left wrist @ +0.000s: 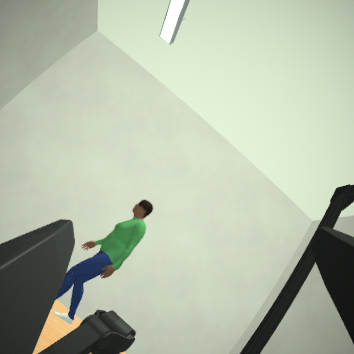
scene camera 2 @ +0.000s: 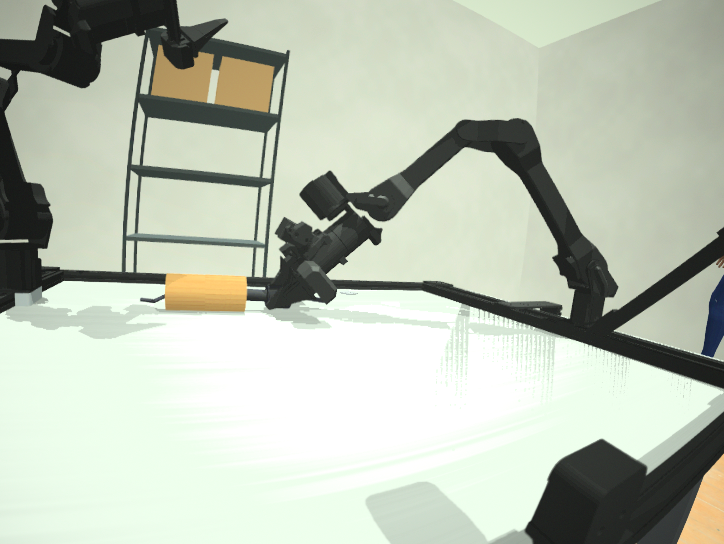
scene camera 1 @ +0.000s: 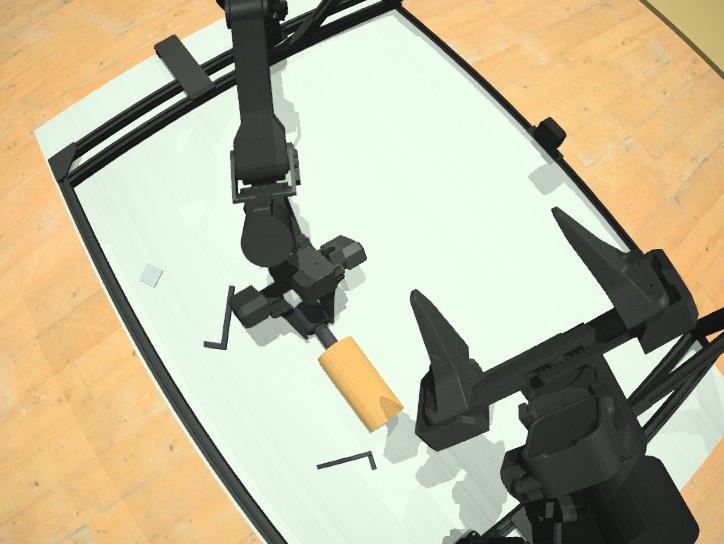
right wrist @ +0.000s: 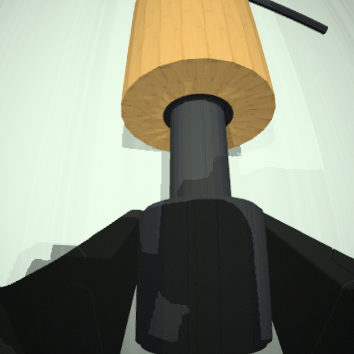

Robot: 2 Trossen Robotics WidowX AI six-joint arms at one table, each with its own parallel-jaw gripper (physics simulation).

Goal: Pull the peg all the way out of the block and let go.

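Where they show: left gripper, between the fingertips: (left wrist: 197,237) (scene camera 1: 482,253); right gripper, between the fingertips: (scene camera 2: 265,303) (scene camera 1: 319,330) (right wrist: 196,222); left arm's base, origin of its link: (scene camera 2: 14,288); right arm's base, origin of its link: (scene camera 2: 584,324).
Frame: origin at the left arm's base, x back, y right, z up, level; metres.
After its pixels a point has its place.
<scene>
The orange wooden cylindrical block (scene camera 1: 359,383) @(x -0.293, y 0.052, z 0.037 m) (scene camera 2: 205,292) @(x -0.289, y 0.084, z 0.015 m) (right wrist: 197,40) @(x -0.345, y 0.068, z 0.036 m) lies on its side on the table. The dark peg (scene camera 1: 326,335) @(x -0.372, y 0.065, z 0.017 m) (scene camera 2: 255,293) @(x -0.369, y 0.073, z 0.012 m) (right wrist: 200,150) @(x -0.372, y 0.067, z 0.017 m) enters the hole in its end; a stretch of shaft shows between the block and the peg's thicker head. My right gripper (scene camera 1: 314,321) @(x -0.388, y 0.065, z -0.006 m) (right wrist: 196,222) @(x -0.388, y 0.065, z -0.006 m) is shut on the peg's head, low over the table. How deep the peg reaches inside the block is hidden. My left gripper (scene camera 1: 485,250) @(x -0.268, y 0.093, z 0.463 m) (left wrist: 197,237) @(x -0.268, y 0.093, z 0.463 m) is wide open and empty, raised high to the right of the block in scene camera 1.
Two thin dark L-shaped bars (scene camera 1: 227,318) @(x -0.488, y -0.024, z -0.011 m) (scene camera 1: 345,459) @(x -0.229, y -0.027, z -0.013 m) lie on the table, one beside the right gripper, one near the block's far end. A small pale square (scene camera 1: 151,275) @(x -0.623, y -0.079, z -0.016 m) lies at the left. Dark rails (scene camera 1: 158,374) @(x -0.487, y -0.157, z -0.005 m) edge the table. A person (left wrist: 122,242) stands beyond.
</scene>
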